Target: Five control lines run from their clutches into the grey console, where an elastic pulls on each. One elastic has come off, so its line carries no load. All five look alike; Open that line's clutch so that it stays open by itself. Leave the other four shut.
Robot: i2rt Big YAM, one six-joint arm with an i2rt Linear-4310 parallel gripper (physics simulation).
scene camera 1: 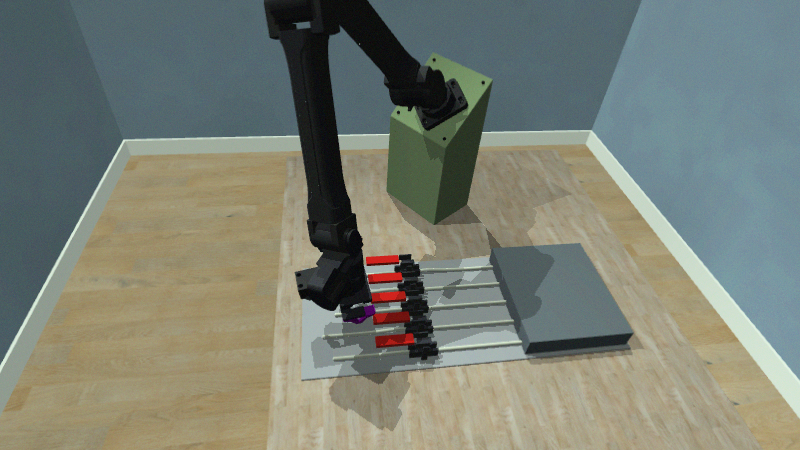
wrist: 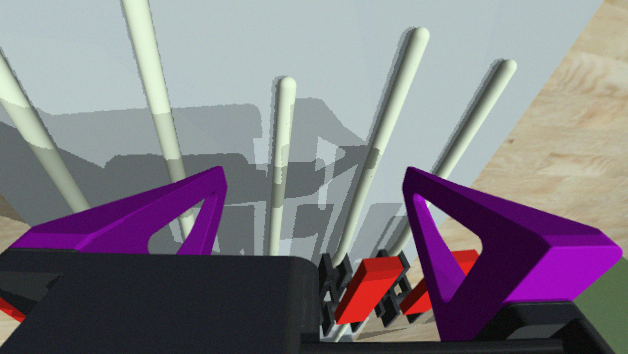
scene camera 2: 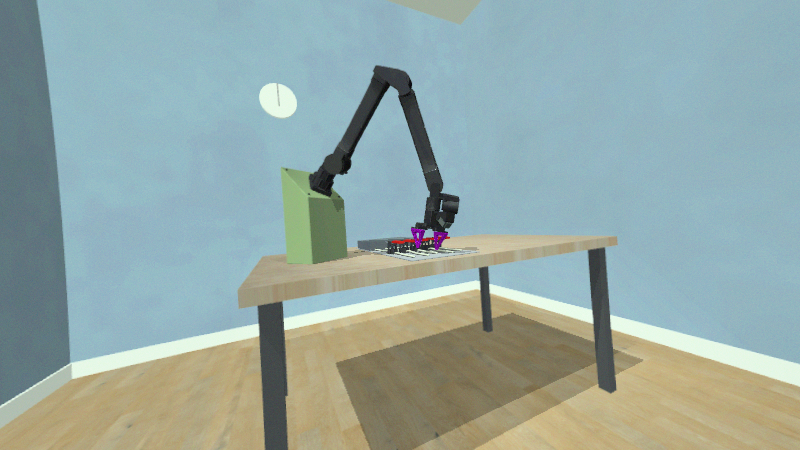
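Five similar clutches with red levers stand in a row on the grey plate. From back to front their levers are the first, second, third, fourth and fifth. All five levers lie about flat. Pale lines run through the clutches to the grey console. The elastics do not show. My gripper is open and empty, low over the lines' free ends. In the wrist view the middle line passes between the fingertips; its clutch is hidden by the gripper body.
The green pedestal carries the arm and stands on the wooden table, behind the plate. In the wrist view, a red lever shows close left of the right finger, and another lever lies partly behind that finger.
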